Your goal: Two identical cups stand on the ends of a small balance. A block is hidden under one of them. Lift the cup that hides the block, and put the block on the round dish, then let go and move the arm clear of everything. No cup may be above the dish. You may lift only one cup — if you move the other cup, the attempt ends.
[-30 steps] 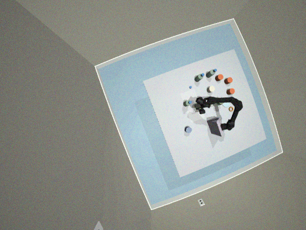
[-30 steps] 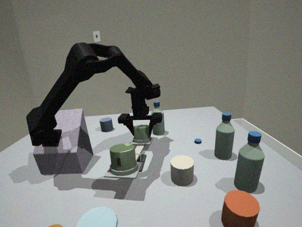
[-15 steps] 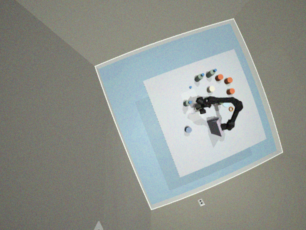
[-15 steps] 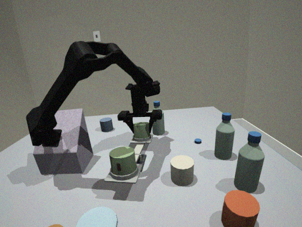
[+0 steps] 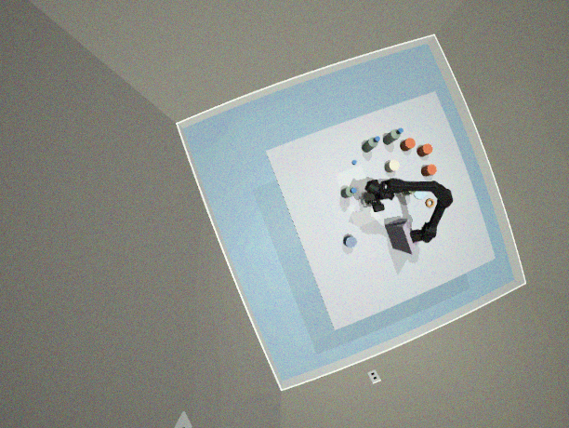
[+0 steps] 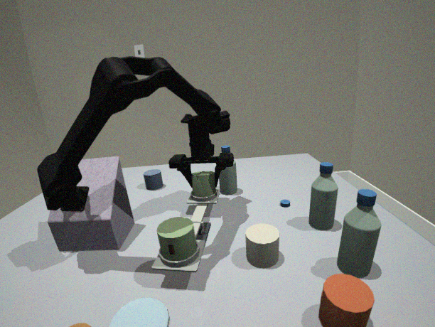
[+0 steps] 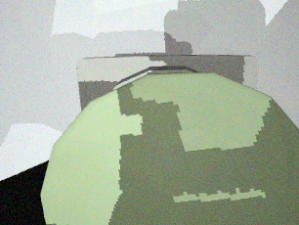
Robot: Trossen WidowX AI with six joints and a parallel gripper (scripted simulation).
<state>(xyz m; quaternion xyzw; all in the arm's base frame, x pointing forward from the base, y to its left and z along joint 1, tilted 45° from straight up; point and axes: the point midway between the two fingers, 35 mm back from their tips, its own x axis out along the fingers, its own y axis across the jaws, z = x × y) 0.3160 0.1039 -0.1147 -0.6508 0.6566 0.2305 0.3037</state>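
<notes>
Now: gripper tip 1 cm past the grey balance, 14 cm to the left of it and 4 cm above it. Round my gripper tip: cream cylinder (13 cm ahead, 22 cm to the right, 4 cm below); blue cap (25 cm ahead, 1 cm to the right, 7 cm below); grey block (1 cm below).
</notes>
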